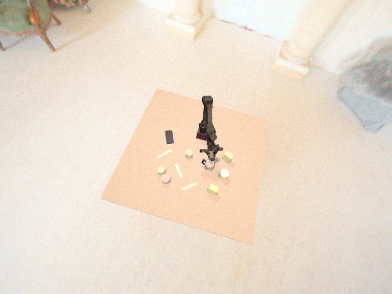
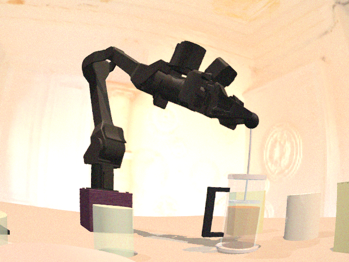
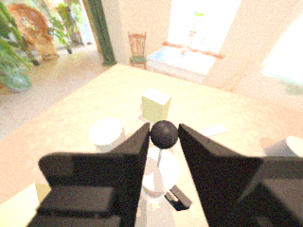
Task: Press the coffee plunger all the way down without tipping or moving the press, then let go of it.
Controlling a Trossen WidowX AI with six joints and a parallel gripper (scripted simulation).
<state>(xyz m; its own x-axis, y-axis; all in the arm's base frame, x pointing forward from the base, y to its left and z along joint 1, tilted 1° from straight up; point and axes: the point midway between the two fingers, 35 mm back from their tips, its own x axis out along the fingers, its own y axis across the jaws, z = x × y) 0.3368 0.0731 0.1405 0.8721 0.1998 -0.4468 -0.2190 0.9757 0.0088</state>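
The coffee press lies 120 mm below my gripper tip, 20 mm to the right of it and 20 mm behind it. The rest, counted from my gripper tip: white cylinder (190 mm below, 140 mm to the left, 50 mm ahead); black slab (400 mm to the right, 310 mm behind, 230 mm below).
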